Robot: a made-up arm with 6 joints. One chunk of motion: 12 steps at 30 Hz.
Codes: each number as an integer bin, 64 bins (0 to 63) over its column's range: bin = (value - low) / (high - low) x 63, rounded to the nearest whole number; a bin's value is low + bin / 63 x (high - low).
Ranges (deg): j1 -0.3..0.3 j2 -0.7..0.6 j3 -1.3..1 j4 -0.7..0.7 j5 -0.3..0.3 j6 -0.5..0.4
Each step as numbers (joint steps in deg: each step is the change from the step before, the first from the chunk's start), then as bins.
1 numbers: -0.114 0.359 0.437 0.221 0.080 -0.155
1 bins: 20 51 48 41 40 24
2 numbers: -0.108 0.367 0.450 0.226 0.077 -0.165
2 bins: 20 52 48 42 40 23
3 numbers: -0.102 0.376 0.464 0.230 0.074 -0.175
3 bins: 21 52 48 42 39 23
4 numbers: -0.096 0.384 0.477 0.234 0.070 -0.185
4 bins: 21 53 49 42 39 22
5 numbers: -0.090 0.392 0.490 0.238 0.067 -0.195
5 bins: 22 53 49 42 39 21
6 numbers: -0.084 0.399 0.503 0.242 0.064 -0.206
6 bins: 23 53 49 42 38 21
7 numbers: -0.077 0.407 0.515 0.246 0.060 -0.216
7 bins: 23 54 50 43 38 20
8 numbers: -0.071 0.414 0.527 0.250 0.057 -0.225
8 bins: 24 54 50 43 37 19
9 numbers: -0.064 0.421 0.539 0.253 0.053 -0.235
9 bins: 25 54 50 43 37 19
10 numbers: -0.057 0.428 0.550 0.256 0.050 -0.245
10 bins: 26 55 51 43 37 18
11 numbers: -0.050 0.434 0.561 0.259 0.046 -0.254
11 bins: 26 55 51 43 36 17
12 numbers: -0.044 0.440 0.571 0.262 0.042 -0.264
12 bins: 27 55 51 43 36 17
